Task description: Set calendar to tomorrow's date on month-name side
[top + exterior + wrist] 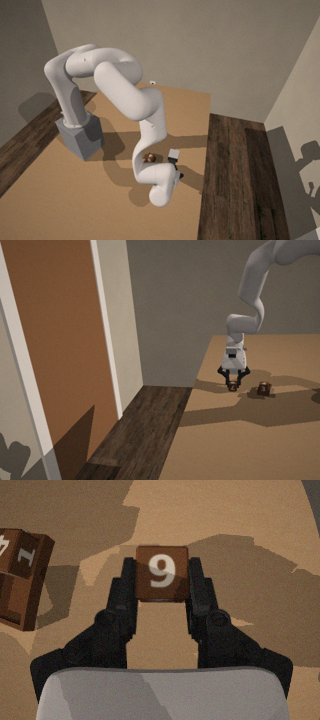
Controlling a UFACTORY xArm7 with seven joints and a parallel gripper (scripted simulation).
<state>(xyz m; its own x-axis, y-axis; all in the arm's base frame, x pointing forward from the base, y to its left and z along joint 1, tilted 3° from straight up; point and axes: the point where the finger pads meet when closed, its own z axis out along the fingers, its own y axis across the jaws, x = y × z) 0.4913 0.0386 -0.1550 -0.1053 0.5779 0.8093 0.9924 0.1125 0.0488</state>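
The digit cube is 10 mm to the left of my hand and 10 mm below it. Round my hand: brown calendar tray: 120 mm behind, 20 mm below.
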